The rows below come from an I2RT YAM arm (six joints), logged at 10 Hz.
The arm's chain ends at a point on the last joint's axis. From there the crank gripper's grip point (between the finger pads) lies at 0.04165 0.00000 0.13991 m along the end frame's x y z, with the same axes.
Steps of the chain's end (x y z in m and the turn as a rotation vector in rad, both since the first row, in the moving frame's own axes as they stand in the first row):
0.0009, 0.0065, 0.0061, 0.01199, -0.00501, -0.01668
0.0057, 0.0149, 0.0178, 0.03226, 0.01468, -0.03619
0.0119, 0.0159, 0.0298, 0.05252, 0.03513, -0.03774
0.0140, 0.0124, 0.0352, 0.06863, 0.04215, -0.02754
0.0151, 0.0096, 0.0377, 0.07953, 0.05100, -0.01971
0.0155, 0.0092, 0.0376, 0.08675, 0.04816, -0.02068
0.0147, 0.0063, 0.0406, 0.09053, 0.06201, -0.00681
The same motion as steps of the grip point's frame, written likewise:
0.0002, 0.0041, 0.0063, 0.01199, -0.00501, -0.01668
0.0076, 0.0089, 0.0171, 0.03226, 0.01468, -0.03619
0.0166, 0.0069, 0.0280, 0.05252, 0.03513, -0.03774
0.0197, 0.0016, 0.0330, 0.06863, 0.04215, -0.02754
0.0221, -0.0023, 0.0349, 0.07953, 0.05100, -0.01971
0.0220, -0.0038, 0.0349, 0.08675, 0.04816, -0.02068
0.0232, -0.0065, 0.0372, 0.09053, 0.06201, -0.00681

